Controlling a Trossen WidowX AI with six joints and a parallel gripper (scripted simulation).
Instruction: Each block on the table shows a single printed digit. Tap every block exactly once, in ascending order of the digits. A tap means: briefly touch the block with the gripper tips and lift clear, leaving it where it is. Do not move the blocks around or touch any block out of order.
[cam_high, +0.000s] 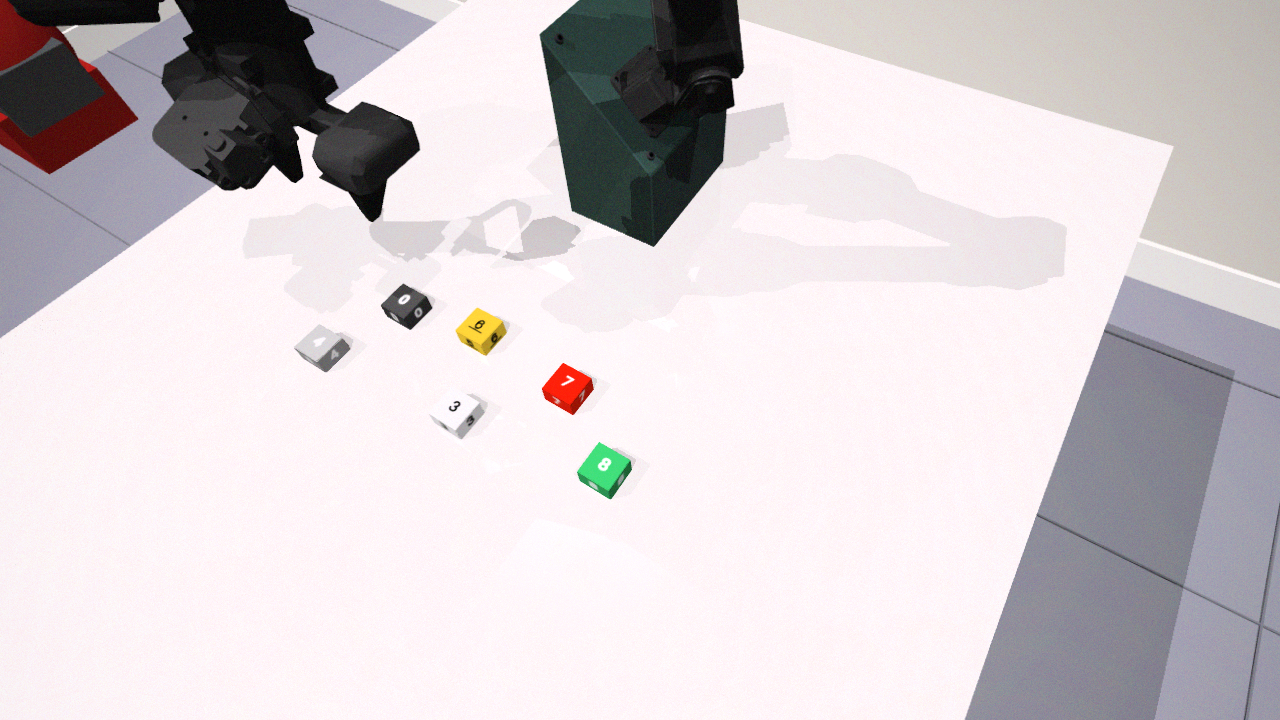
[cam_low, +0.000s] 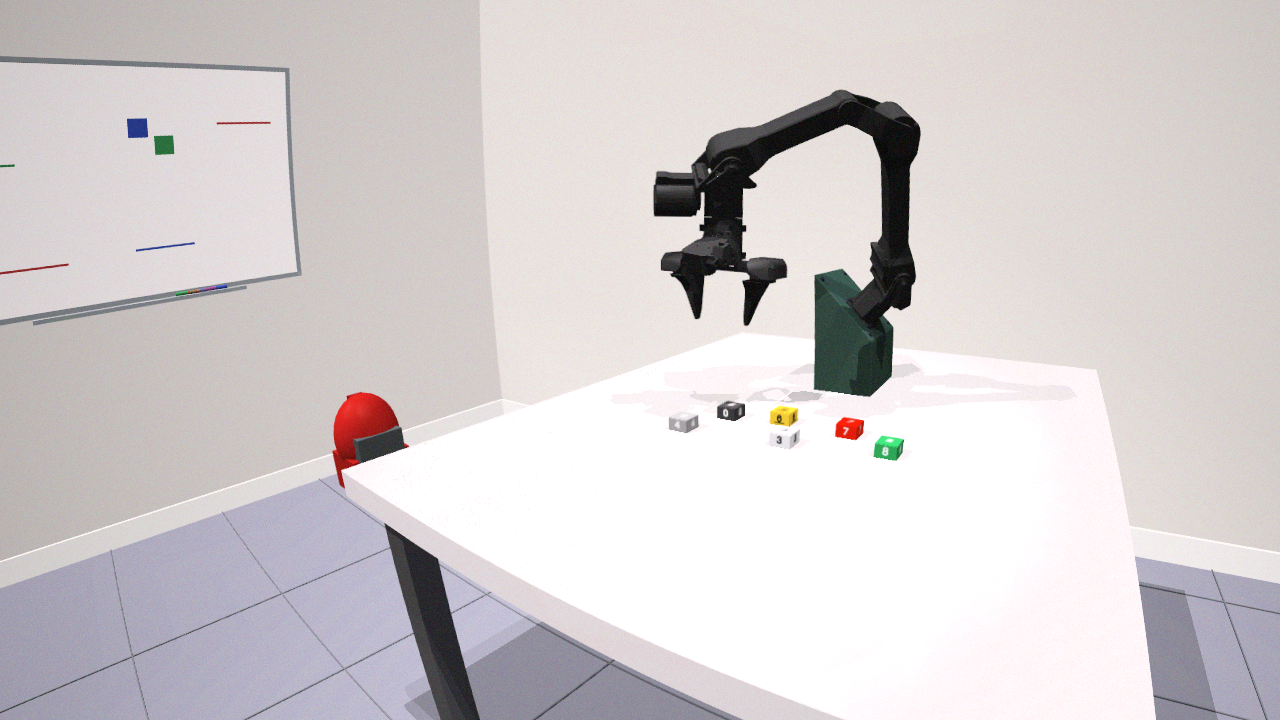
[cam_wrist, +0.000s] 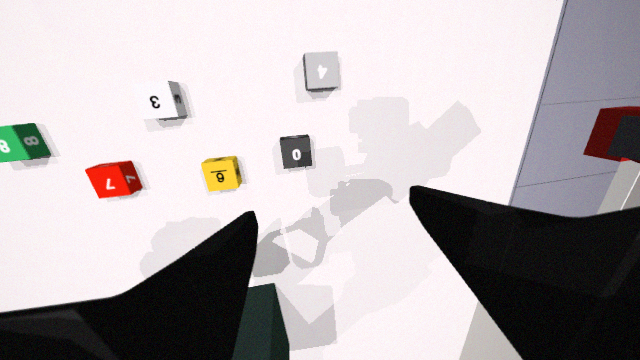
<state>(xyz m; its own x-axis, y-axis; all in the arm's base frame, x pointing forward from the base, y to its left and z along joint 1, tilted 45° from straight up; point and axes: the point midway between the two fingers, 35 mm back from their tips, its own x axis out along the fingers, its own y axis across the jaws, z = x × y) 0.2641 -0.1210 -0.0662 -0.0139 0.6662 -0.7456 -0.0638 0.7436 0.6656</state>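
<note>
Right now the black 0 block is 10 mm to the left of my gripper tip and 140 mm below it. From my gripper tip the other things lie so: yellow 6 block (20 mm behind, 100 mm to the left, 140 mm below); then grey 4 block (80 mm ahead, 20 mm to the right, 140 mm below); then white 3 block (60 mm ahead, 140 mm to the left, 140 mm below).
</note>
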